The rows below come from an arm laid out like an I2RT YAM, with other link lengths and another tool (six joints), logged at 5 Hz.
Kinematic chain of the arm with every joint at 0, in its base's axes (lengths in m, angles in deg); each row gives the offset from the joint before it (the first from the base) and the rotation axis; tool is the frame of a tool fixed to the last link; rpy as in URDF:
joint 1: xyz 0 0 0.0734 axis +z
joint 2: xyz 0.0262 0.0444 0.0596 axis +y
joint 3: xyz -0.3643 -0.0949 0 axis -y
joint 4: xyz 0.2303 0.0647 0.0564 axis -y
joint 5: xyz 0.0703 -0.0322 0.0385 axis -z
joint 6: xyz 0.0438 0 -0.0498 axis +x
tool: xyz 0.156 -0.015 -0.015 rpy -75.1 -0.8 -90
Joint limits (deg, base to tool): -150..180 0..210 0..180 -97..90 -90..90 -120..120
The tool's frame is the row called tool.
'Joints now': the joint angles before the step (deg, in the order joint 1, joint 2, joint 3, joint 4, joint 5, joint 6). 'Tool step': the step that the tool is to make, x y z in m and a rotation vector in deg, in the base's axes. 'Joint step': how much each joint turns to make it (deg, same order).
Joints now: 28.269 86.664 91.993 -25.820 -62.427 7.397
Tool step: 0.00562 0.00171 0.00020 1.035 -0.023 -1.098
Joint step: -0.031 -0.260 -1.851 4.366 0.714 2.563
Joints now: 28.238 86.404 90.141 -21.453 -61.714 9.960
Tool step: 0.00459 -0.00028 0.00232 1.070 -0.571 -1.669
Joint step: -0.022 -0.753 -1.873 4.126 1.394 2.282
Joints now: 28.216 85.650 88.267 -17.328 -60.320 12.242
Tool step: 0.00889 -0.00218 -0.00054 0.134 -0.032 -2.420
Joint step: -0.354 -0.209 -0.755 1.658 1.978 1.187
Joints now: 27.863 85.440 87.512 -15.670 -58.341 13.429
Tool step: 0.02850 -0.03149 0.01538 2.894 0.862 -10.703
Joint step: -4.287 -3.027 -2.861 6.258 5.785 7.206
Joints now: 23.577 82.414 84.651 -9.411 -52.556 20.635
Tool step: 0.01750 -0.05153 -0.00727 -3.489 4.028 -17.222
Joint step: -2.370 -4.972 0.079 -9.379 14.927 1.049
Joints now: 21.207 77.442 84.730 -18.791 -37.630 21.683
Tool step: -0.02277 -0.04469 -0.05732 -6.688 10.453 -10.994
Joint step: 0.054 -5.511 -4.760 -12.362 11.255 1.116
